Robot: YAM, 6 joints.
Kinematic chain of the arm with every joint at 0, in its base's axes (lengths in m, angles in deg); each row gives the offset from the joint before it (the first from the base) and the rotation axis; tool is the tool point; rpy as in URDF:
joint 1: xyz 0 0 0.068 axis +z
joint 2: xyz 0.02 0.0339 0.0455 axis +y
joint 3: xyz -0.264 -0.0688 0 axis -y
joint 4: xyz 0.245 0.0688 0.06 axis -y
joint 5: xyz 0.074 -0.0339 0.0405 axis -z
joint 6: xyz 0.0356 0 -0.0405 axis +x
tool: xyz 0 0 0 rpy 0 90 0
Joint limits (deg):
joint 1: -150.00..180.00
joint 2: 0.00..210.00
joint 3: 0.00..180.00
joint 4: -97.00..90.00
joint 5: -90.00..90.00
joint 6: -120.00..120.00
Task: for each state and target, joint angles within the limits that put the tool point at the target. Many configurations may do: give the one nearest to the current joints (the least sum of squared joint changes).
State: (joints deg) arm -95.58 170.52 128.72 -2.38 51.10 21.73
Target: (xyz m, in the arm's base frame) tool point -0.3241 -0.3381 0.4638
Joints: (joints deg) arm -130.01 119.63 132.55 -8.19 60.11 21.73
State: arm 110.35 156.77 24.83 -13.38 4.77 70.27
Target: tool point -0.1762 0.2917 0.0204
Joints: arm 121.53 123.87 55.07 -5.78 3.79 70.27
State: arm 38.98 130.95 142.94 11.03 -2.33 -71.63
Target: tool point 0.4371 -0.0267 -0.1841
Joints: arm -3.40 174.36 101.07 -2.29 1.12 -71.63
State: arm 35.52 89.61 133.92 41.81 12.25 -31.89
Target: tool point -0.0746 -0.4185 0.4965
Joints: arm 78.49 49.42 166.66 66.94 16.98 -31.89
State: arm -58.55 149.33 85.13 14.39 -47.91 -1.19
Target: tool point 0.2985 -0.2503 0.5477
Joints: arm -43.83 105.10 119.52 23.41 -47.25 -1.19
